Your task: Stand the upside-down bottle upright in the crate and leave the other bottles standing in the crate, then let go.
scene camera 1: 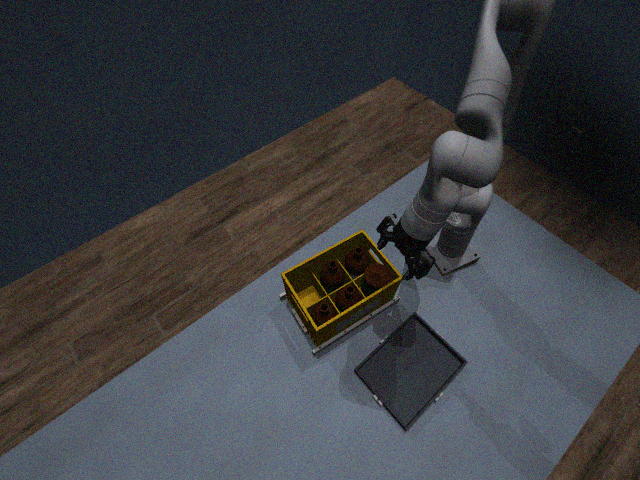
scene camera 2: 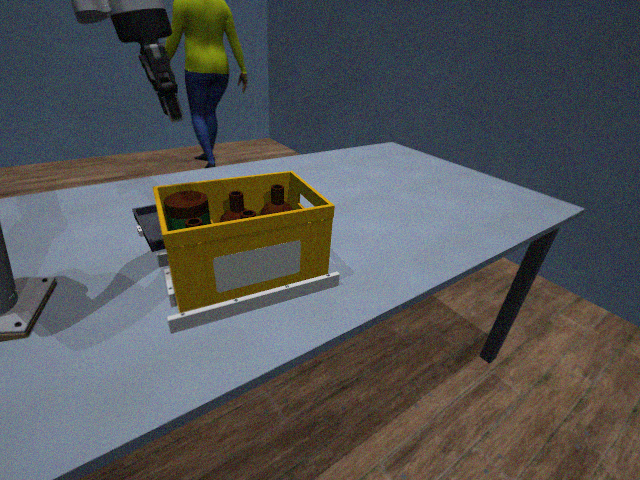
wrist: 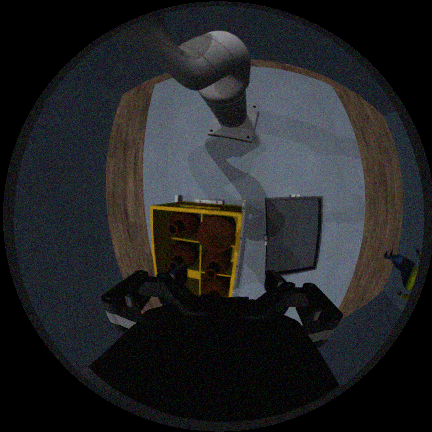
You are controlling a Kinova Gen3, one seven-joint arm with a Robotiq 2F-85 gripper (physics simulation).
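Frame: origin at the arm's base, x ahead, y left, z up, level; millimetres.
Where they show: gripper, between the fingertips: (scene camera 1: 392, 262) (scene camera 2: 174, 117) (wrist: 225, 276); arm's base, origin of its link: (scene camera 1: 451, 245) (wrist: 231, 114).
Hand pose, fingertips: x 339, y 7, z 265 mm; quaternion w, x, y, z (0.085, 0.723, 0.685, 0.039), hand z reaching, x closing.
Each offset is from my fingertips to the centre of the thing. "spot": to the spot under its first point.
The upside-down bottle @(dx -8, dy -34, dz -210 mm) (scene camera 1: 377, 274) (scene camera 2: 186, 202) (wrist: 216, 233) shows its broad brown base facing up, with green lower down. It sits in a corner compartment of the yellow crate @(dx +77, dy -87, dz -208 mm) (scene camera 1: 351, 319) (scene camera 2: 191, 273) (wrist: 154, 240), at the robot-base end on the tray side. Several brown bottles stand neck-up in other compartments, among them one beside it @(dx -16, dy -125, dz -210 mm) (scene camera 1: 358, 253) and one at the far end @(spot: dx +167, dy -43, dz -132 mm) (scene camera 1: 324, 308) (scene camera 2: 277, 195). One far-end compartment @(spot: dx +152, dy -147, dz -287 mm) (scene camera 1: 308, 297) is empty. My gripper (scene camera 1: 393, 261) (scene camera 2: 175, 117) (wrist: 225, 276) is open and empty, well above the crate's height. In the wrist view its fingers cover part of the crate's far end.
A dark shallow tray (scene camera 1: 413, 372) (scene camera 2: 149, 224) (wrist: 295, 235) lies beside the crate. White strips (scene camera 1: 343, 334) (scene camera 2: 258, 299) border the crate's foot. The arm's base plate (scene camera 1: 454, 264) is near the crate. A person (scene camera 2: 206, 46) (wrist: 412, 275) is beyond the table.
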